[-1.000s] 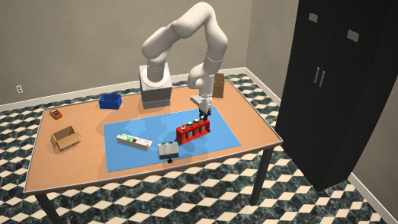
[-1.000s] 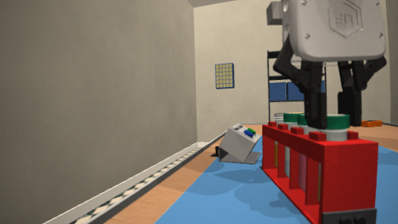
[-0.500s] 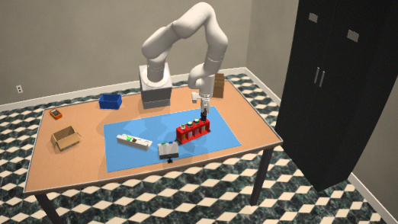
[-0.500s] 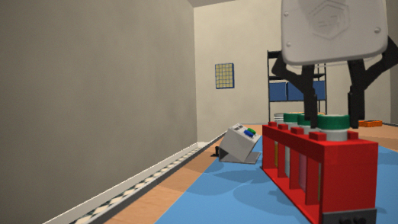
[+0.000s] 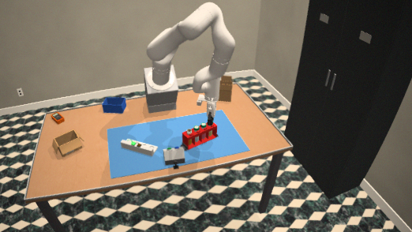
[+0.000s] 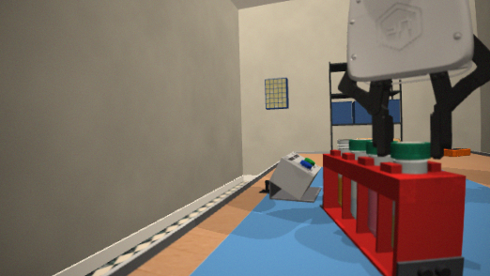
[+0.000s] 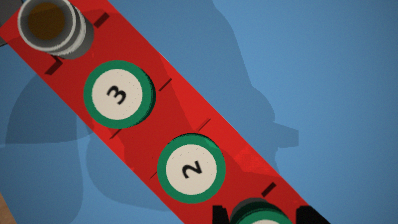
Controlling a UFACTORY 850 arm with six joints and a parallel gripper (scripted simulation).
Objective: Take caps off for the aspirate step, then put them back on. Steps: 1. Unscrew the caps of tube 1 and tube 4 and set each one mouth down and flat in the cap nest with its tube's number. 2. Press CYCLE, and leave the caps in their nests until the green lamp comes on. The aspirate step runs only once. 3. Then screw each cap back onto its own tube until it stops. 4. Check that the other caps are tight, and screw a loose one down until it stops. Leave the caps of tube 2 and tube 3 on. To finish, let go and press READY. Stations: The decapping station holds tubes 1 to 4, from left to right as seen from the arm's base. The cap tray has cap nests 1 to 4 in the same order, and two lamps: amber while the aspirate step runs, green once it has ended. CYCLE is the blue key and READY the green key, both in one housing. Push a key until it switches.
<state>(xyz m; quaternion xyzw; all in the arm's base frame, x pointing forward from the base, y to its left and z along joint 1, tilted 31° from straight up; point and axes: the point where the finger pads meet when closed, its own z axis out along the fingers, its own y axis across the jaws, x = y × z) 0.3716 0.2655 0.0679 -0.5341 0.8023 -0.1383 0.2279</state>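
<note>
My hand is 10 mm above the green cap. From my hand the other things lie so: green ready key (140 mm ahead, 280 mm to the right, 60 mm below); then key housing (160 mm ahead, 250 mm to the right, 80 mm below); then blue cycle key (140 mm ahead, 230 mm to the right, 60 mm below).
</note>
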